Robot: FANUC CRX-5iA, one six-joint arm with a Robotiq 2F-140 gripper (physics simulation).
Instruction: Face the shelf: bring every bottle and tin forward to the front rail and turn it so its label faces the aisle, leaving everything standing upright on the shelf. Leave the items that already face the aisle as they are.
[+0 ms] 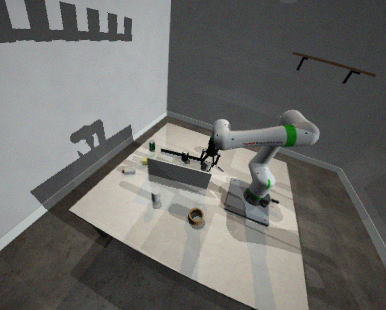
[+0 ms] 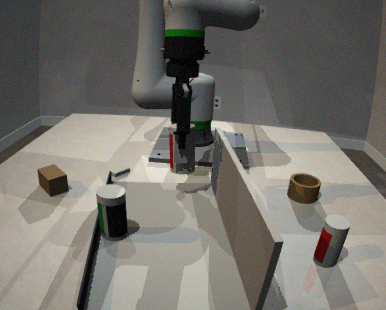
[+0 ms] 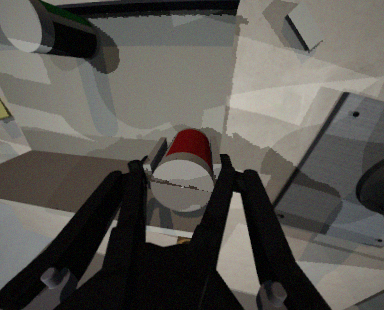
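My gripper is shut on a white can with a red label. The can is upright between the back panel and the dark front rail; its red label faces the rail side. Whether its base touches the shelf is unclear. A black tin with a white lid stands upright at the rail, its green part toward the rail side. A green can stands beyond the rail's far end.
Behind the panel stand a white can with red label and a brown ring. A white and orange item lies left; a yellow item is near the panel's end. A brown block sits outside the rail.
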